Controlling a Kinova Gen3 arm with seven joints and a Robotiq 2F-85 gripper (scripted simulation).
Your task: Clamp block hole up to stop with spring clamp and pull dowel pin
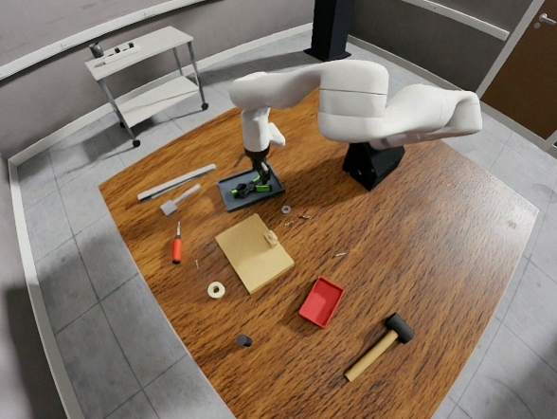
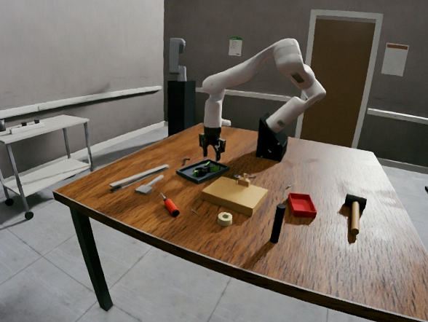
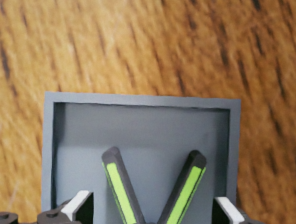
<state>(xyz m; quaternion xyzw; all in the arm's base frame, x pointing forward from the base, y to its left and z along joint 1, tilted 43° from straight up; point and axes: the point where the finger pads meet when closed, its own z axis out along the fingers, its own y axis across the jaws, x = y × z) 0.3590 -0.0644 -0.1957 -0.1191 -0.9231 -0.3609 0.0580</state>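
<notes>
Right now the grey tray is 60 mm below my hand, 30 mm ahead of it and 20 mm to the right of it. From my hand the other things lie so: wooden block: 200 mm to the left, 110 mm ahead, 30 mm below; then bench board: 190 mm to the left, 170 mm ahead, 50 mm below; then pale dowel pin: 200 mm to the left, 110 mm ahead, 10 mm below.
</notes>
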